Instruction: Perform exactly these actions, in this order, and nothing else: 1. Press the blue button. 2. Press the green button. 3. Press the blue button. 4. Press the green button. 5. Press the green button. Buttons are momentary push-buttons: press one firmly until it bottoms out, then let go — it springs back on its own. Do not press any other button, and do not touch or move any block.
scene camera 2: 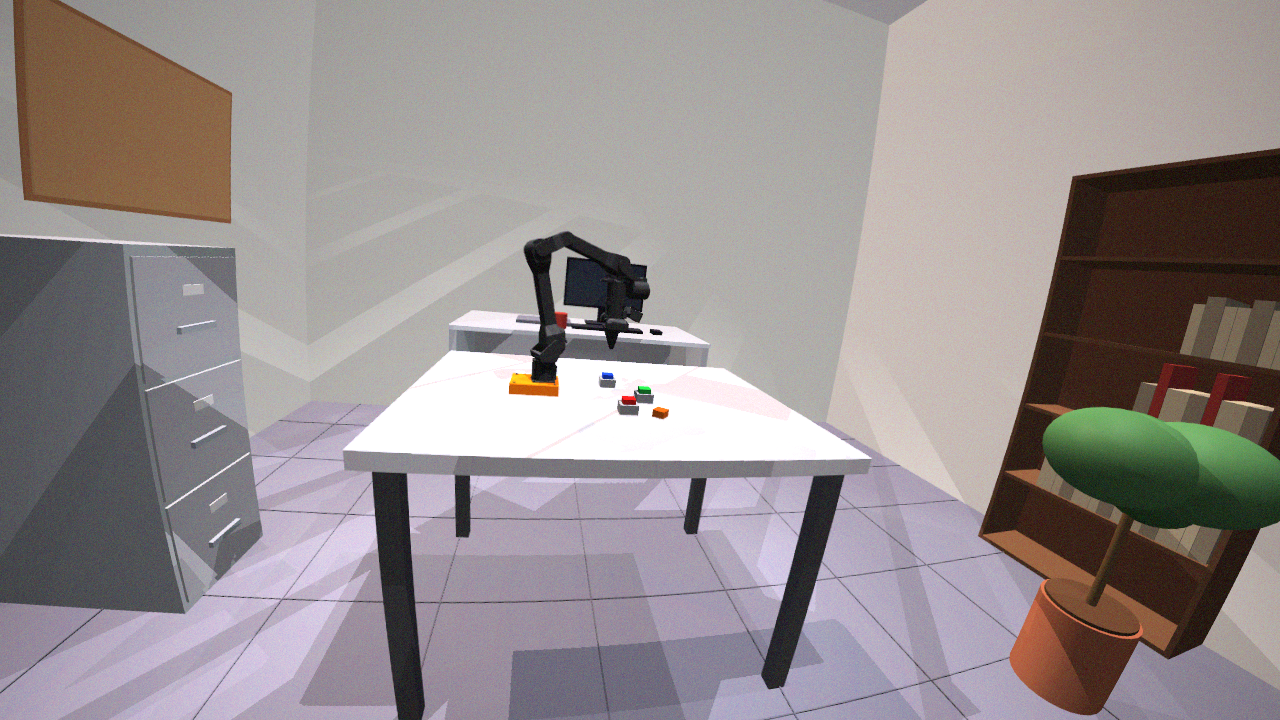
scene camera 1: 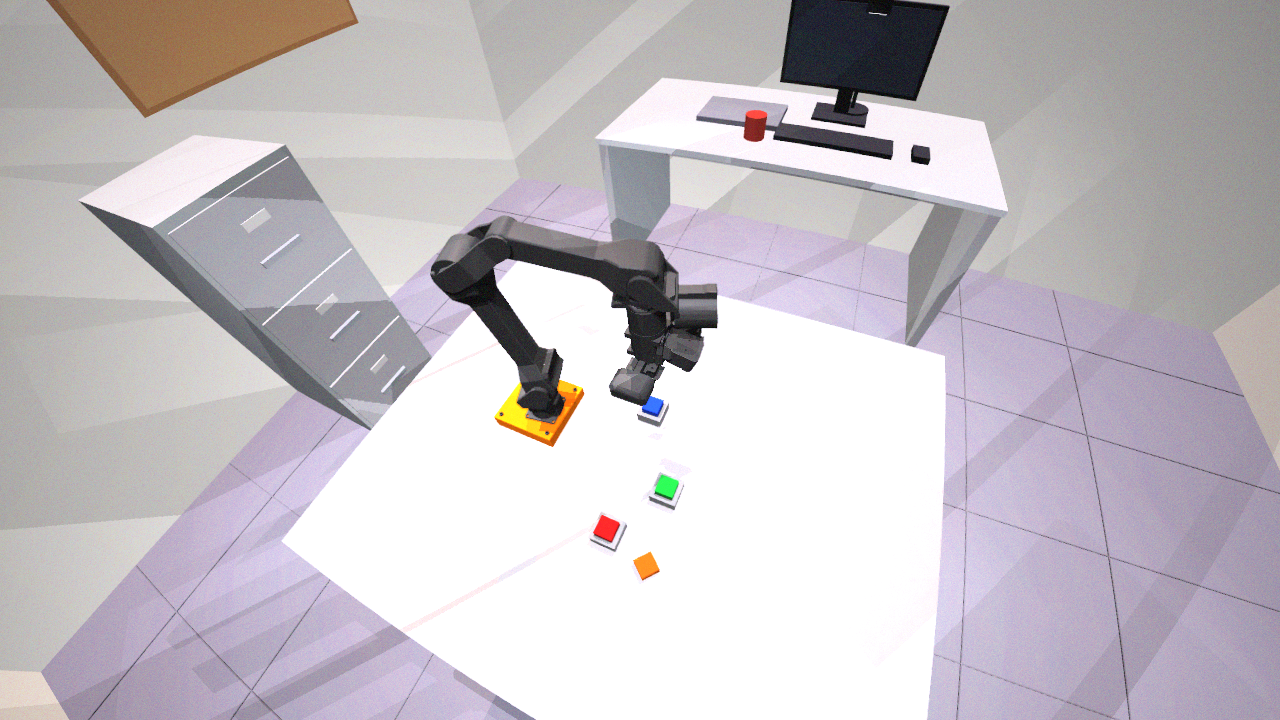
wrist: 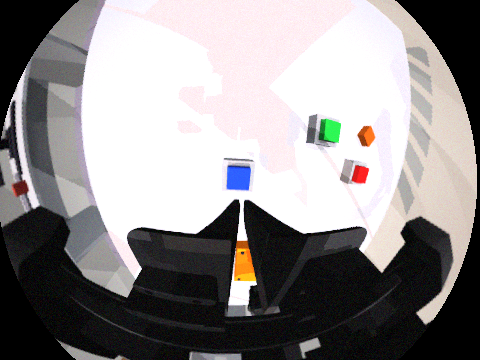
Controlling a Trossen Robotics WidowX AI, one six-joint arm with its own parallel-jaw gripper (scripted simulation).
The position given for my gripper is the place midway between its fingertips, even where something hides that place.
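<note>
Nothing is held in my gripper (scene camera 1: pixel 652 381), and it is shut. Scene camera 2 gives me the same gripper (scene camera 2: pixel 611 348), and in the wrist view I can also see my gripper (wrist: pixel 241 204).
</note>
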